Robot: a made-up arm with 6 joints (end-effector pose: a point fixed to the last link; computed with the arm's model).
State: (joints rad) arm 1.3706 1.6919 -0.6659 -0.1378 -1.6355 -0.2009
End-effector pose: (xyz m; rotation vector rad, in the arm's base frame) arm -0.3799 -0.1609 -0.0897 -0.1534 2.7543 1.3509
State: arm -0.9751 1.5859 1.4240 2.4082 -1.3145 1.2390
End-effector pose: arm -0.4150 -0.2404 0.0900 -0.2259 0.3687 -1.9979
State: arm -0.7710 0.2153 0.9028 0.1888 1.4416 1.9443
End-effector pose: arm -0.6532 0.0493 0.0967 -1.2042 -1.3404 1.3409
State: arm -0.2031 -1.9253 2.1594 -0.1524 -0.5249 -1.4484
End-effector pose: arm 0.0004 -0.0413 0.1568 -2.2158 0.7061 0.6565
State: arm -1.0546 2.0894 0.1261 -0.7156 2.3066 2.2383
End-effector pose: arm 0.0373 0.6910 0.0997 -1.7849 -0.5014 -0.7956
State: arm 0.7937 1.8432 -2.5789 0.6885 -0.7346 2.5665
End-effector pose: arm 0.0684 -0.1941 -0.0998 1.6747 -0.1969 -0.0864
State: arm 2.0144 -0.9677 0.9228 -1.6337 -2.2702 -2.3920
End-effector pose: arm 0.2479 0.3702 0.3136 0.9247 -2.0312 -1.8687
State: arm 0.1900 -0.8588 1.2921 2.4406 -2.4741 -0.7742
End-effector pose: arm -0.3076 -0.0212 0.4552 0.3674 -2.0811 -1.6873
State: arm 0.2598 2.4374 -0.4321 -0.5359 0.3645 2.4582
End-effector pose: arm -0.2293 -0.1954 0.2617 1.2022 -1.7257 1.4707
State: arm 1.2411 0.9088 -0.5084 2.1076 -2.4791 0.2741
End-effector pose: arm 0.0932 -0.2837 0.5026 -1.0952 -0.6058 -1.7654
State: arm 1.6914 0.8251 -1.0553 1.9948 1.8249 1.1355
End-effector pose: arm 0.1300 -0.5911 0.3936 0.5365 -0.4487 -0.5787
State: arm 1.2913 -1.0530 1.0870 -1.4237 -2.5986 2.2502
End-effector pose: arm 0.6900 0.0701 0.3448 -1.1944 1.2580 0.6757
